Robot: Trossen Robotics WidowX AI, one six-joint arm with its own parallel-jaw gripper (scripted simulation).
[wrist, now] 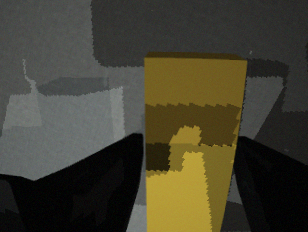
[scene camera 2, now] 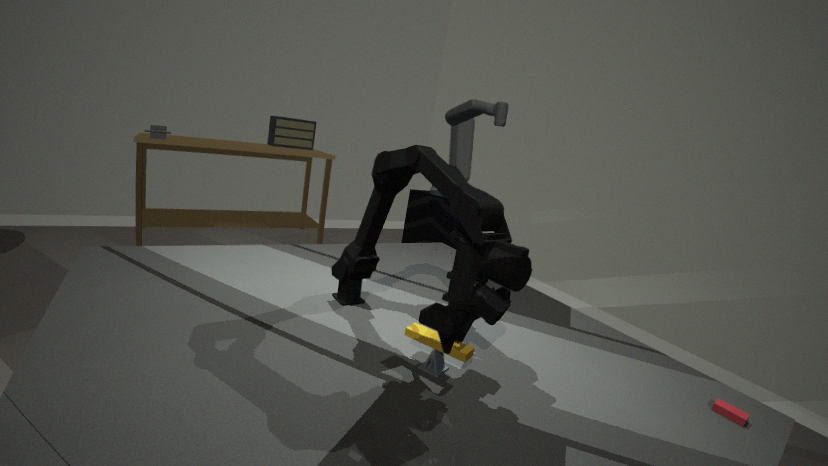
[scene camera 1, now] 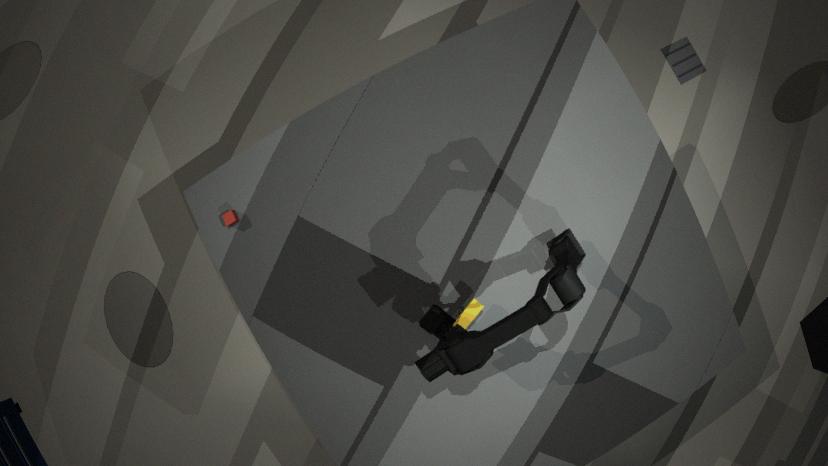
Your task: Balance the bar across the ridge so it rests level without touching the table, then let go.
Labels:
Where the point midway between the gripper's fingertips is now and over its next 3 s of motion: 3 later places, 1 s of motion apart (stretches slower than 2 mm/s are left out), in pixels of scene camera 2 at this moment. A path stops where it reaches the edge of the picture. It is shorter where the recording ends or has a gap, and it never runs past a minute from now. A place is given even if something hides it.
The gripper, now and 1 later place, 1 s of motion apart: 451, 348; 462, 299

